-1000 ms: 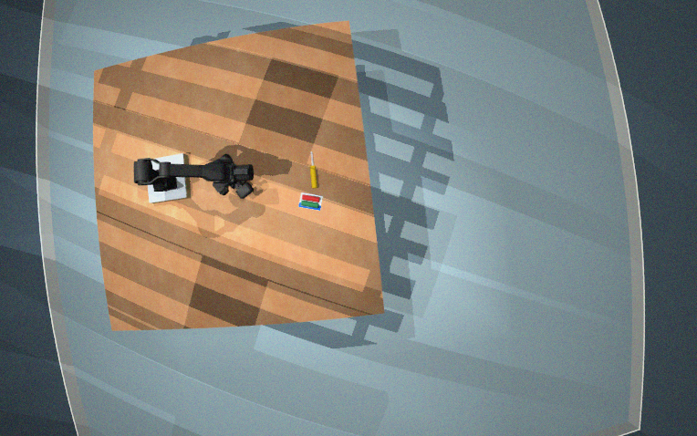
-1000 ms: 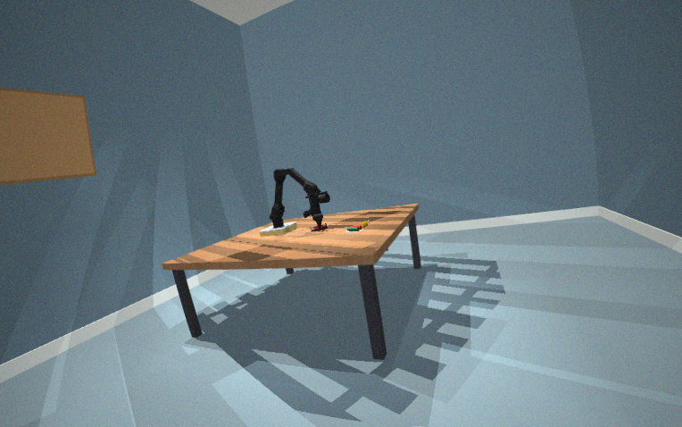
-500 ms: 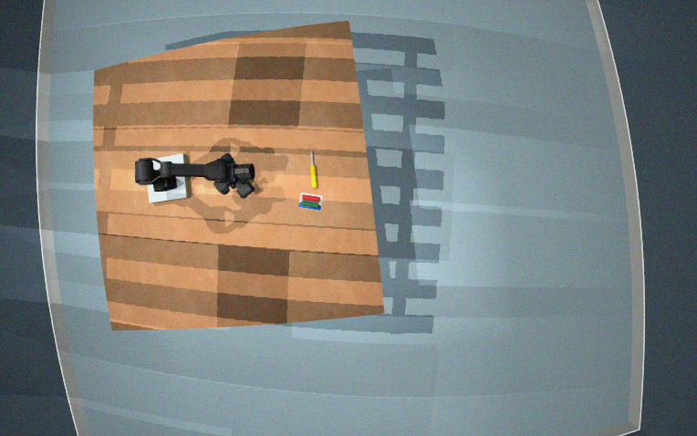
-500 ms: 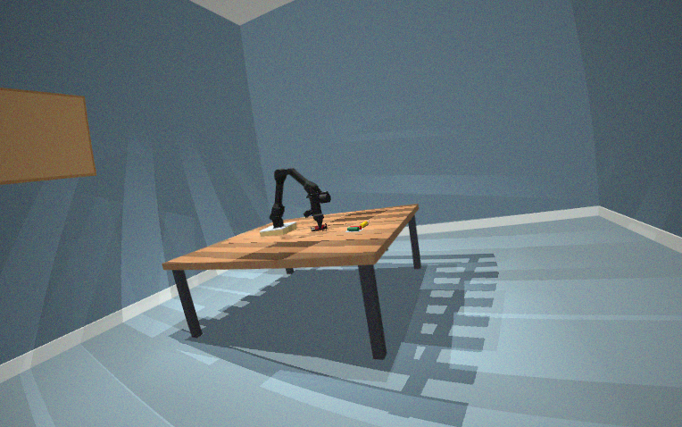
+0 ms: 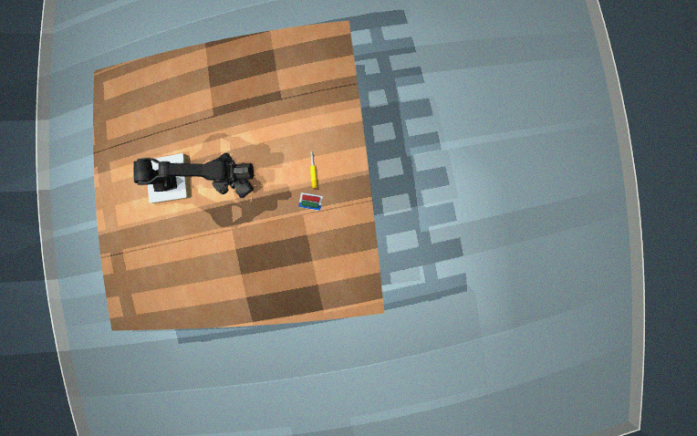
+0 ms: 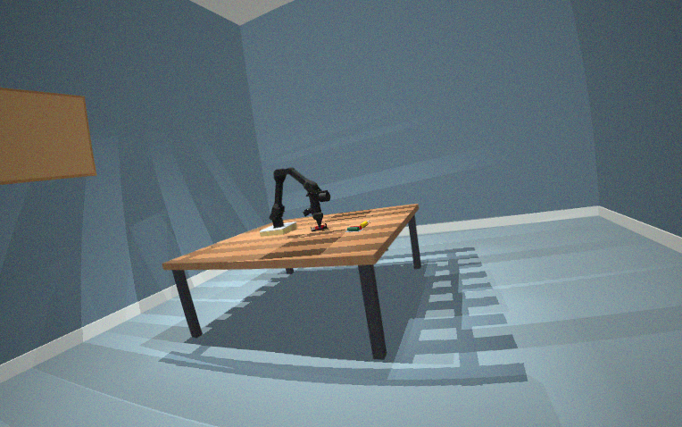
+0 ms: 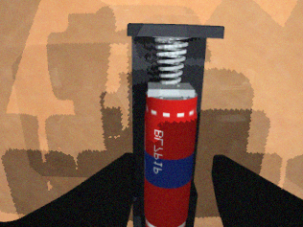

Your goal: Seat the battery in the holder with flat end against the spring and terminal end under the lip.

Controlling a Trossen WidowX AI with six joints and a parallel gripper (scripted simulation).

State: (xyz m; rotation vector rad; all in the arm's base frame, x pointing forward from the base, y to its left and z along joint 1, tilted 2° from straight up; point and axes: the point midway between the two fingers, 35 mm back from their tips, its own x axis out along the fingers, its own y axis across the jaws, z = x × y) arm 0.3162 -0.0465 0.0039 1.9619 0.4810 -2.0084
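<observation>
The battery lies right at my gripper tip. Round my gripper tip: grey plate: 3 cm behind, 2 cm to the right; then grey coil spring: 4 cm behind, 2 cm to the right; then yellow-handled screwdriver: 31 cm ahead, 3 cm to the right, 1 cm below.
</observation>
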